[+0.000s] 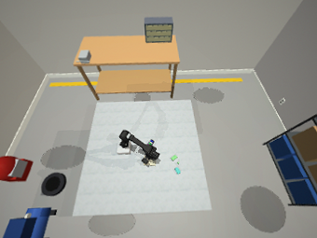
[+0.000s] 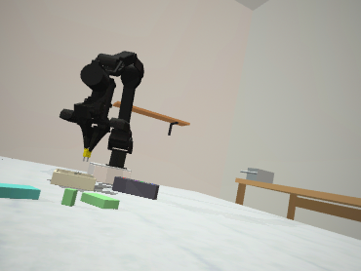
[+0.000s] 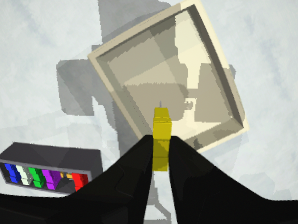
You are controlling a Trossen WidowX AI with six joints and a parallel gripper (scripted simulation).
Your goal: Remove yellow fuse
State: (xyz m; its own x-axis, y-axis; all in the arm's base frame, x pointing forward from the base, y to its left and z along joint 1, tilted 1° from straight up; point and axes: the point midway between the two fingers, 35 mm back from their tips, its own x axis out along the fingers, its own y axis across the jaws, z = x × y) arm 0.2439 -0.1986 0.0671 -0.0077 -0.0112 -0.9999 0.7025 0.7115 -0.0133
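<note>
Now: the beige tray 1 cm behind my gripper tip, 2 cm to the right of it and 9 cm below it. Round my gripper tip: purple fuse 2 cm ahead, 15 cm to the left, 7 cm below; then red fuse 1 cm behind, 12 cm to the left, 7 cm below; then yellow fuse 1 cm below.
</note>
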